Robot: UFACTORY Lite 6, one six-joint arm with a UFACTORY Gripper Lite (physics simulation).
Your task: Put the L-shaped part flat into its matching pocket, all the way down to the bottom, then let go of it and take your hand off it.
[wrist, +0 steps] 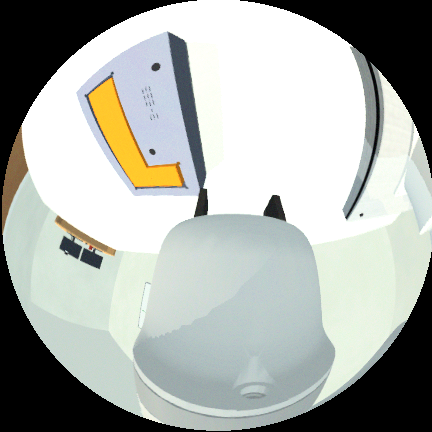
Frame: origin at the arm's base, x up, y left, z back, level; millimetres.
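Seen in the pictures: end effector, tool point: (238, 213).
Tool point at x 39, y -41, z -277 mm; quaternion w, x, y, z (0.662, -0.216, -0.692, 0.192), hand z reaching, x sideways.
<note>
A point is followed by its place in that frame.
The yellow L-shaped part (118, 135) {x -4, y -123, z -340 mm} lies flat in the L-shaped pocket of the grey block (135, 105) {x -3, y -124, z -307 mm}, at the upper left of the wrist view. Its top looks about level with or slightly below the block's face, and a thin dark edge of the pocket shows around it. How deep it sits cannot be measured from here. My gripper (239, 206) {x 39, y -41, z -277 mm} is open, with its two dark fingers wide apart and no part between them. It is off to the right of the L-shaped part, apart from it, near the block's lower right corner.
The robot's own base (372, 150) {x -20, y -10, z -130 mm} stands at the right on the white table. A wooden shelf or board (85, 236) with dark panels (81, 252) shows far off at the lower left. A brown surface shows at the far left edge.
</note>
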